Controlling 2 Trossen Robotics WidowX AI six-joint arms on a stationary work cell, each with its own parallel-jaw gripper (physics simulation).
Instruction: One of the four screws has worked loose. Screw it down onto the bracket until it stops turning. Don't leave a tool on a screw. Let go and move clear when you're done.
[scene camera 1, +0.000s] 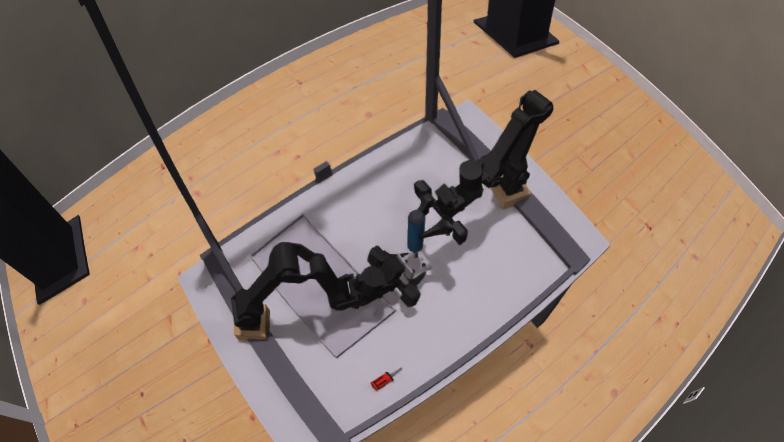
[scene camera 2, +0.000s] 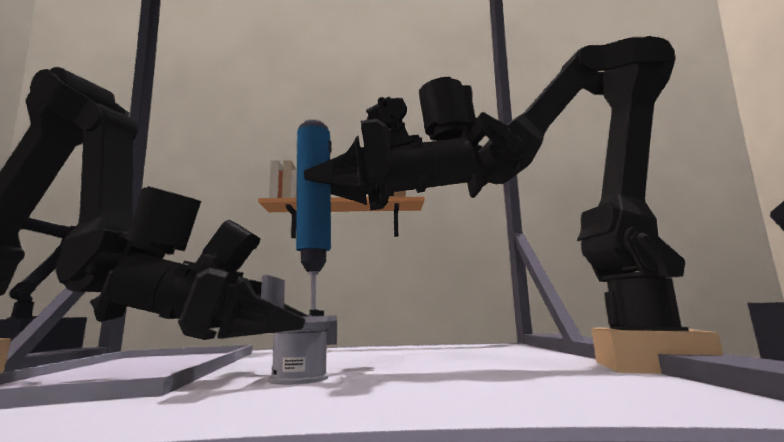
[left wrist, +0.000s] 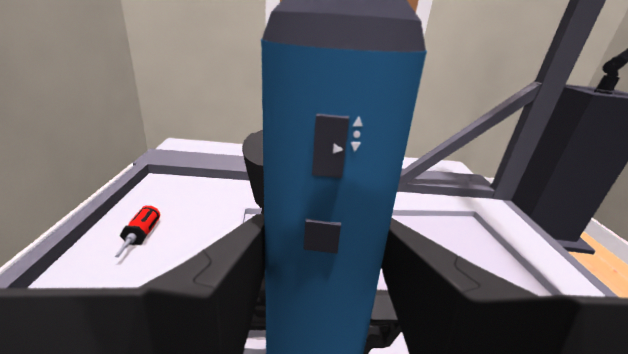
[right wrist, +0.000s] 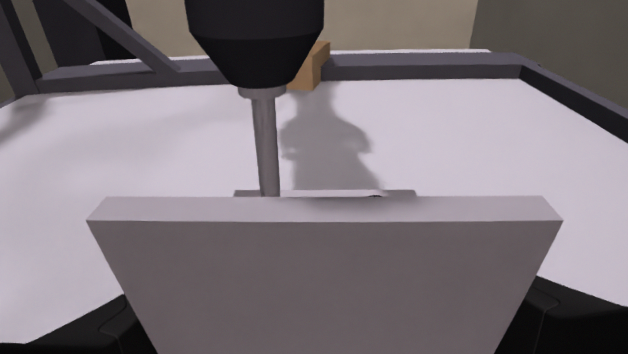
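Where they show: left gripper, fingertip midpoint: (scene camera 1: 413, 231) (scene camera 2: 307, 180) (left wrist: 323, 226); right gripper, fingertip midpoint: (scene camera 1: 416, 263) (scene camera 2: 308, 323); left arm's base, link origin: (scene camera 1: 511, 185) (scene camera 2: 646, 329); right arm's base, link origin: (scene camera 1: 249, 319).
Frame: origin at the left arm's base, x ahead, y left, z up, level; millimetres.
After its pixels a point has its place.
My left gripper (scene camera 1: 420, 224) @(x 389, y 138, z 187 mm) (scene camera 2: 317, 174) @(x 389, y 138, z 187 mm) (left wrist: 323, 226) @(x 389, y 138, z 187 mm) is shut on the blue electric screwdriver (scene camera 1: 415, 237) @(x 390, y 154, z 185 mm) (scene camera 2: 313, 219) @(x 373, y 152, z 132 mm) (left wrist: 335, 85) @(x 362, y 134, z 243 mm), which stands nearly upright, bit down. In scene camera 2 its bit (scene camera 2: 312, 291) @(x 381, y 134, z 50 mm) (right wrist: 266, 150) @(x 384, y 132, z 55 mm) reaches down to a dark screw head (scene camera 2: 316, 312) @(x 362, y 164, z 26 mm) on the bracket; exact contact is too small to tell. The grey bracket (scene camera 2: 272, 291) @(x 412, y 170, z 50 mm) (right wrist: 320, 275) @(x 421, y 156, z 55 mm) sits on a round grey base (scene camera 2: 299, 354) @(x 375, y 174, z -16 mm). My right gripper (scene camera 2: 300, 322) @(x 379, y 145, z 15 mm) is shut on the bracket from the side. In the right wrist view the bracket's upright plate hides the bit's end and most of the bracket's top.
A red screwdriver (scene camera 1: 381, 381) @(x 589, y 433, z -15 mm) (left wrist: 143, 222) @(x 579, y 419, z -17 mm) lies on the table near its front edge in scene camera 1. A shallow grey tray (scene camera 1: 337, 353) @(x 673, y 307, z -40 mm) (scene camera 2: 82, 390) @(x 536, y 262, z -34 mm) lies under the right arm. The table has a raised dark frame (scene camera 1: 296, 392) @(x 825, y 392, z -24 mm), with posts at its sides.
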